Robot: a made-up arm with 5 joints. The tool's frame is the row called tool.
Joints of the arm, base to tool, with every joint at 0 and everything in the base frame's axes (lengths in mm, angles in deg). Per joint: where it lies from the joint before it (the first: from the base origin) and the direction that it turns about. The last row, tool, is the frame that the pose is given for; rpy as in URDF.
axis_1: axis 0 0 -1 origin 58.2 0 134.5
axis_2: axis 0 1 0 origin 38.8 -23.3 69.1
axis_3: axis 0 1 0 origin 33.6 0 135.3
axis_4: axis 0 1 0 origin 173 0 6.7
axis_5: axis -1 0 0 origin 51 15.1 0
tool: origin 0 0 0 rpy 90 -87.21 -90
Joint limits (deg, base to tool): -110..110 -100..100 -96.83..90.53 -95..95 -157.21..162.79
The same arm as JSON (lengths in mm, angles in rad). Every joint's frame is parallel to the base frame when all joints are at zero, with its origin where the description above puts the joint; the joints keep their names.
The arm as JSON. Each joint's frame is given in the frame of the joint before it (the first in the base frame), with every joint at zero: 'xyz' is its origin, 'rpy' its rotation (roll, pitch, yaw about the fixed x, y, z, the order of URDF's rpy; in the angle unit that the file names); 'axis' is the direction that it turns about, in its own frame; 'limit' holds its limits. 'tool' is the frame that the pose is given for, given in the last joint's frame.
{"units": {"length": "mm", "angle": "rad"}, "joints": [
  {"name": "axis_1", "type": "revolute", "origin": {"xyz": [58.2, 0.0, 134.5], "rpy": [0.0, 0.0, 0.0]}, "axis": "-z", "limit": {"lower": -1.9199, "upper": 1.9199}},
  {"name": "axis_2", "type": "revolute", "origin": {"xyz": [38.8, -23.3, 69.1], "rpy": [0.0, 0.0, 0.0]}, "axis": "+y", "limit": {"lower": -1.7453, "upper": 1.7453}},
  {"name": "axis_3", "type": "revolute", "origin": {"xyz": [33.6, 0.0, 135.3], "rpy": [0.0, 0.0, 0.0]}, "axis": "+y", "limit": {"lower": -1.69, "upper": 1.58}},
  {"name": "axis_4", "type": "revolute", "origin": {"xyz": [173.0, 0.0, 6.7], "rpy": [0.0, 0.0, 0.0]}, "axis": "+y", "limit": {"lower": -1.6581, "upper": 1.6581}},
  {"name": "axis_5", "type": "revolute", "origin": {"xyz": [51.0, 15.1, 0.0], "rpy": [0.0, 0.0, 0.0]}, "axis": "-x", "limit": {"lower": -2.7438, "upper": 2.8412}}
], "tool": {"origin": {"xyz": [0.0, 0.0, 0.0], "rpy": [1.5708, -1.5221, -1.5708]}}}

